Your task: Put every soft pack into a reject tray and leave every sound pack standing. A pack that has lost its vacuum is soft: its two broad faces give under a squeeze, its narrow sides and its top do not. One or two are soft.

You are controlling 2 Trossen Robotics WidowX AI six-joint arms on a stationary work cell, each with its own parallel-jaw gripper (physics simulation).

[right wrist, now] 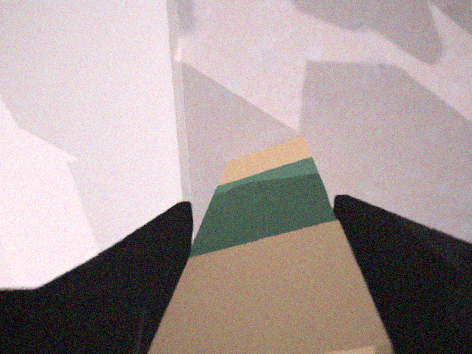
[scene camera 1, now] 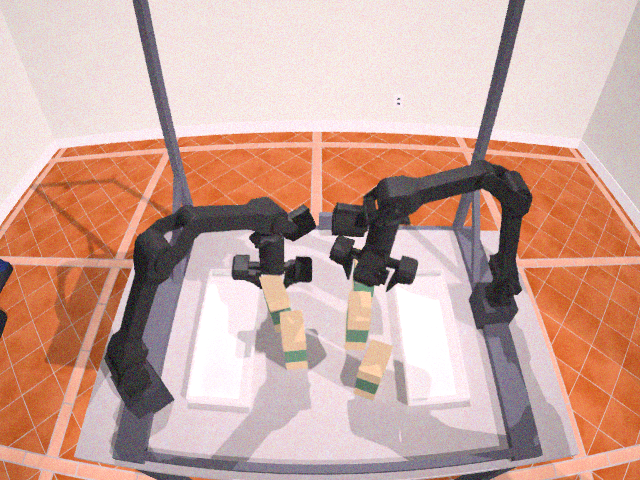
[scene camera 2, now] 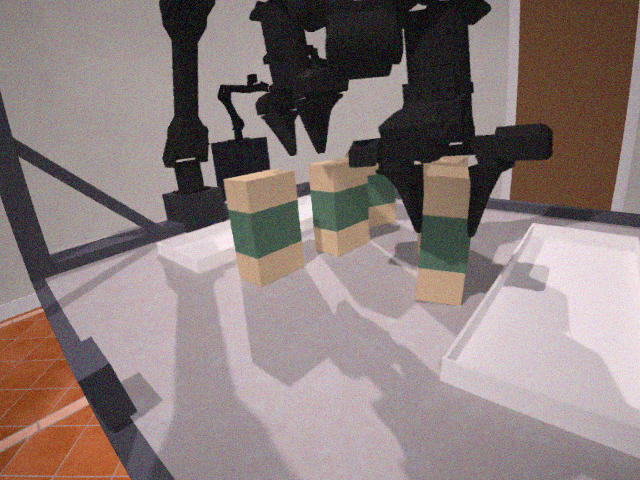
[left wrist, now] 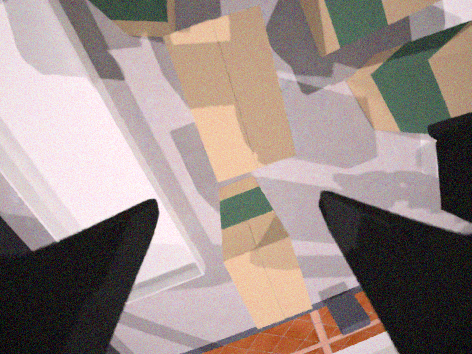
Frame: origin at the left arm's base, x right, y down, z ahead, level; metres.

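Seen in the pictures: left gripper, between the fingertips: (scene camera 1: 367,284) (scene camera 2: 306,154) (left wrist: 239,202); right gripper, between the fingertips: (right wrist: 262,209) (scene camera 2: 444,234) (left wrist: 454,119); left arm's base, origin of its link: (scene camera 1: 497,296) (scene camera 2: 191,190); right arm's base, origin of its link: (scene camera 1: 135,381).
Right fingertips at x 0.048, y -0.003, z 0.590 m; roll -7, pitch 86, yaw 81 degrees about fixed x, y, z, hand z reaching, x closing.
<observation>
Offsets run from my right fingertips to a thing's top centre.
Several tan packs with green bands stand upright. My right gripper (scene camera 1: 272,281) (scene camera 2: 444,232) (right wrist: 262,209) is shut on the far left pack @(dx -0.038, dy -0.060, dz -0.012 m) (scene camera 1: 275,294) (scene camera 2: 443,242) (left wrist: 415,90) (right wrist: 265,225), a finger on either side. Another pack @(dx -0.146, dy -0.058, dz -0.055 m) (scene camera 1: 293,330) (left wrist: 357,20) stands close by it. My left gripper (scene camera 1: 368,284) (scene camera 2: 307,153) (left wrist: 239,202) is open and empty above the packs, near the far right pack @(dx +0.038, dy -0.058, dz -0.231 m) (scene camera 2: 266,227) (left wrist: 265,260), largely hidden in scene camera 1. The middle right pack @(dx -0.096, dy -0.058, dz -0.205 m) (scene camera 1: 359,310) (scene camera 2: 338,209) (left wrist: 215,145) and near right pack @(dx -0.230, dy -0.058, dz -0.230 m) (scene camera 1: 374,361) (left wrist: 140,12) also stand.
A white tray @(dx -0.088, dy +0.060, dz +0.123 m) (scene camera 1: 219,407) (scene camera 2: 516,405) lies at the left in scene camera 1, close beside the gripped pack. A second white tray @(dx -0.098, dy +0.060, dz -0.397 m) (scene camera 1: 439,403) (scene camera 2: 206,263) lies at the right there, beside the other packs. The dark frame surrounds the table top.
</observation>
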